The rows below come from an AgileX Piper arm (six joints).
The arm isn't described. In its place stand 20 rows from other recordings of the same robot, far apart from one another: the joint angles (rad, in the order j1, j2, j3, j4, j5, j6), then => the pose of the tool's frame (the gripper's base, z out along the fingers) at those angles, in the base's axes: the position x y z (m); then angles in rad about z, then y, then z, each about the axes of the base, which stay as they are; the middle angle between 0 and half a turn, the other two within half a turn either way.
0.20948 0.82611 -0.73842 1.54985 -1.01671 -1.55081 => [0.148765 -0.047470 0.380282 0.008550 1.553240 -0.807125]
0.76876 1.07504 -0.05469 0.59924 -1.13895 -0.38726 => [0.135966 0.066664 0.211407 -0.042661 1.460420 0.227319]
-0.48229 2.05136 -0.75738 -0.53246 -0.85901 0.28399 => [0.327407 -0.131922 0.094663 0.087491 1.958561 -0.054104]
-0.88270 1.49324 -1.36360 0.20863 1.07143 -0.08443 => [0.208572 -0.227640 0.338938 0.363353 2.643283 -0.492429]
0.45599 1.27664 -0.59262 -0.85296 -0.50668 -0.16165 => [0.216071 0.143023 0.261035 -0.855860 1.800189 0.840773]
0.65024 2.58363 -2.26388 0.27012 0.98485 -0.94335 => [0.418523 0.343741 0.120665 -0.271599 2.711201 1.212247]
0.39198 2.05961 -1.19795 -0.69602 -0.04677 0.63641 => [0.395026 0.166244 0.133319 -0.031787 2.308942 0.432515]
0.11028 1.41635 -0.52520 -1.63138 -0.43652 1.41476 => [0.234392 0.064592 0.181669 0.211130 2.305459 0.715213]
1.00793 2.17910 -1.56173 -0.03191 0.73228 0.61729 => [0.240782 0.377980 0.138162 0.526745 2.832277 0.937801]
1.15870 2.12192 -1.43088 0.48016 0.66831 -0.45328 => [0.148387 0.404493 0.137364 0.590683 2.686124 1.867213]
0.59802 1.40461 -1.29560 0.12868 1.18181 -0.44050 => [0.221374 0.163882 0.340172 -0.094475 2.753665 0.917316]
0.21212 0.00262 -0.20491 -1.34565 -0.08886 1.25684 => [0.035584 0.015716 0.282609 -0.115592 1.262613 0.303026]
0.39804 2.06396 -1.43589 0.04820 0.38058 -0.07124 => [0.413296 0.175551 0.170764 -0.002933 2.491631 0.427619]
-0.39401 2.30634 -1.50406 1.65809 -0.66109 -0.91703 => [0.415300 -0.232939 0.107895 0.217577 2.162717 -1.222676]
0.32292 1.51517 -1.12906 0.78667 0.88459 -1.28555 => [0.277611 0.145460 0.289789 -0.001881 2.358473 1.211869]
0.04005 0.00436 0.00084 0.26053 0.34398 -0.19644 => [0.053326 0.010048 0.182761 0.071744 1.821048 0.129833]
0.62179 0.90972 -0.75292 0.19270 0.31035 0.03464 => [0.154032 0.116929 0.340876 0.241332 1.944678 0.684657]
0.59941 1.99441 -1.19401 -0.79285 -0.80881 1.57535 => [0.331095 0.283028 0.210980 1.004943 1.638527 1.142227]
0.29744 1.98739 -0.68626 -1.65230 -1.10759 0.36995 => [0.230327 0.155470 0.097937 -0.029172 2.030978 1.770031]
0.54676 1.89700 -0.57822 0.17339 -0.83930 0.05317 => [0.274617 0.153470 0.113863 0.115440 1.967094 0.407133]
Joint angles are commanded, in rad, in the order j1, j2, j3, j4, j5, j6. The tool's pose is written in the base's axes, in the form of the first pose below.
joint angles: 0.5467, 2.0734, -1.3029, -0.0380, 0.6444, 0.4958
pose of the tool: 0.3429 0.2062 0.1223 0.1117 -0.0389 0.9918 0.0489
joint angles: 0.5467, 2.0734, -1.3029, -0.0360, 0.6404, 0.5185
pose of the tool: 0.3431 0.2065 0.1224 0.1125 -0.0270 0.9919 0.0518
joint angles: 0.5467, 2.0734, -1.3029, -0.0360, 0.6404, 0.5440
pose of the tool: 0.3431 0.2065 0.1224 0.1118 -0.0143 0.9922 0.0533
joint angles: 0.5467, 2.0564, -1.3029, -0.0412, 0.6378, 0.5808
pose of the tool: 0.3434 0.2064 0.1293 0.1200 0.0021 0.9910 0.0589
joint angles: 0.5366, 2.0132, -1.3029, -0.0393, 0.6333, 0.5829
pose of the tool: 0.3452 0.2029 0.1467 0.1401 0.0090 0.9875 0.0713
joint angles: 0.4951, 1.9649, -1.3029, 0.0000, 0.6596, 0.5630
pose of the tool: 0.3489 0.1884 0.1652 0.1445 0.0335 0.9853 0.0845
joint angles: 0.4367, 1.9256, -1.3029, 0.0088, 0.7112, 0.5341
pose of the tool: 0.3533 0.1655 0.1791 0.1411 0.0509 0.9856 0.0783
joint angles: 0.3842, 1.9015, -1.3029, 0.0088, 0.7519, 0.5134
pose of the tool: 0.3569 0.1449 0.1873 0.1365 0.0665 0.9860 0.0696
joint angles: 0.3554, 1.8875, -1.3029, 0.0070, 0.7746, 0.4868
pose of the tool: 0.3582 0.1334 0.1920 0.1347 0.0670 0.9866 0.0634
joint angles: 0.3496, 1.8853, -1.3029, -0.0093, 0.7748, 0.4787
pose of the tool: 0.3592 0.1303 0.1929 0.1387 0.0610 0.9868 0.0569
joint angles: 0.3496, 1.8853, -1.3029, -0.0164, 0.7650, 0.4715
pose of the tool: 0.3602 0.1302 0.1932 0.1444 0.0552 0.9864 0.0557
